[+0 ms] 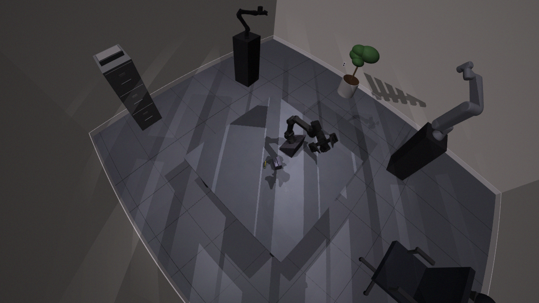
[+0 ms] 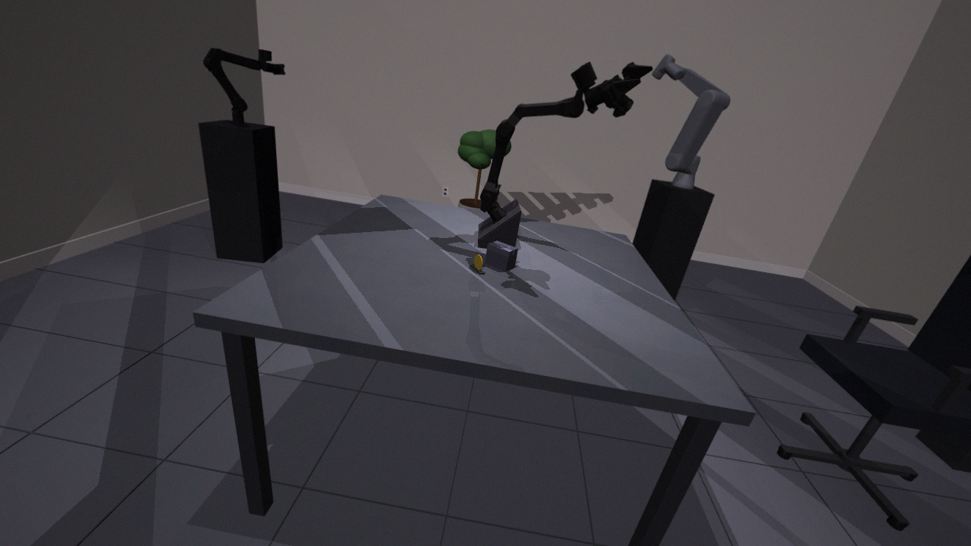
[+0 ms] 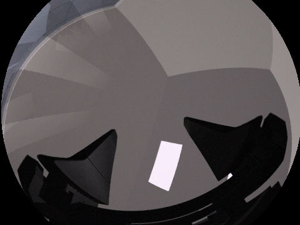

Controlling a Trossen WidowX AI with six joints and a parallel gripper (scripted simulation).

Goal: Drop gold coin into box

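My gripper tip is now 650 mm above the gold coin, 410 mm to the left of it and 10 mm short of it.
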